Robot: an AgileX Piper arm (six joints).
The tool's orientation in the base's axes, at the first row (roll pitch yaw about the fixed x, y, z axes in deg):
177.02 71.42 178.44
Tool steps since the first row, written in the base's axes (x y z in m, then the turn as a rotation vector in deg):
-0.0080 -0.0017 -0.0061 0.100 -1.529 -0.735
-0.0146 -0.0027 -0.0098 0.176 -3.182 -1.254
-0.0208 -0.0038 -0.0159 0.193 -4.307 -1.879
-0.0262 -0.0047 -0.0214 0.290 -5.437 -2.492
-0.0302 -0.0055 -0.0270 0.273 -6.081 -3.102
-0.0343 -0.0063 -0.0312 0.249 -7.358 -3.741
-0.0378 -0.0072 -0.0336 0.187 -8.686 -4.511
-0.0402 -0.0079 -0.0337 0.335 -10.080 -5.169
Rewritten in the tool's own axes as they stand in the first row. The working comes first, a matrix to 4 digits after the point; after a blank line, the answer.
The tool's axes in the first row as the columns of a matrix, in the base's axes (used below as rounded here):
-0.3185 -0.0221 0.9477
0.0087 0.9996 0.0262
-0.9479 0.0166 -0.3182

0.0083 -0.0016 -0.0057 0.652 -1.543 0.289
0.0139 -0.0025 -0.0108 1.105 -3.205 0.482
0.0217 -0.0036 -0.0148 1.682 -4.341 0.668
0.0286 -0.0045 -0.0181 2.222 -5.483 0.925
0.0352 -0.0053 -0.0202 2.801 -6.136 1.086
0.0404 -0.0061 -0.0227 3.403 -7.423 1.234
0.0438 -0.0069 -0.0253 4.141 -8.762 1.385
0.0447 -0.0076 -0.0276 4.705 -10.169 1.698

